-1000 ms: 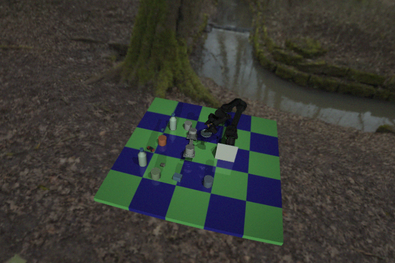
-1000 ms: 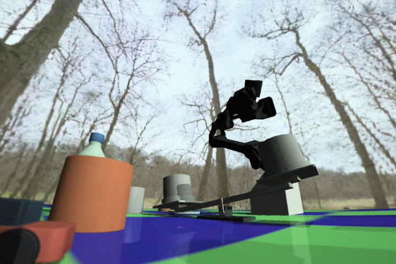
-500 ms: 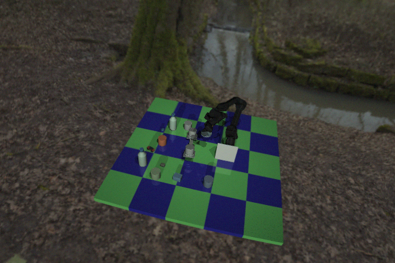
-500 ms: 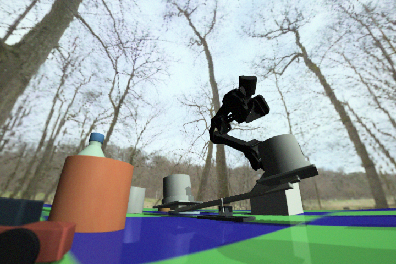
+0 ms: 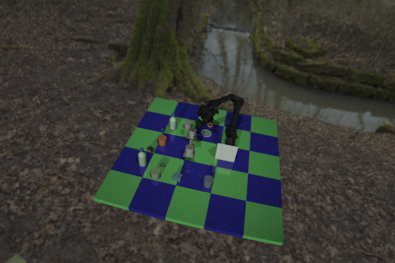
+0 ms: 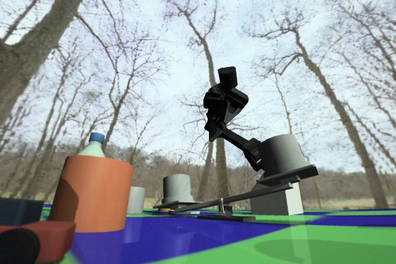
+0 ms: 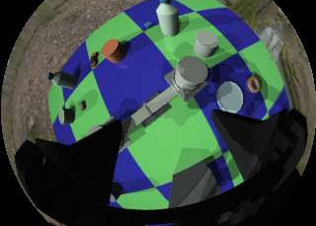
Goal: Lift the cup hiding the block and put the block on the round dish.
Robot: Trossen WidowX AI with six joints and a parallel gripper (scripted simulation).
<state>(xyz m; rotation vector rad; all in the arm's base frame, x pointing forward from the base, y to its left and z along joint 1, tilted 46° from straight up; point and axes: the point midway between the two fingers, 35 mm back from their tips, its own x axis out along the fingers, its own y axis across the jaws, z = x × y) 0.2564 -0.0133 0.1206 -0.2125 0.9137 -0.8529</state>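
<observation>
The grey block is 17 cm below my gripper tip, 9 cm to the right of it and 5 cm ahead of it. The rest, counted from my gripper tip: orange cylinder 28 cm ahead, 18 cm below, 1 cm to the left; blue-grey cylinder 38 cm to the left, 18 cm below, 11 cm behind; pale round dish 21 cm below, 17 cm to the right, 8 cm behind.
</observation>
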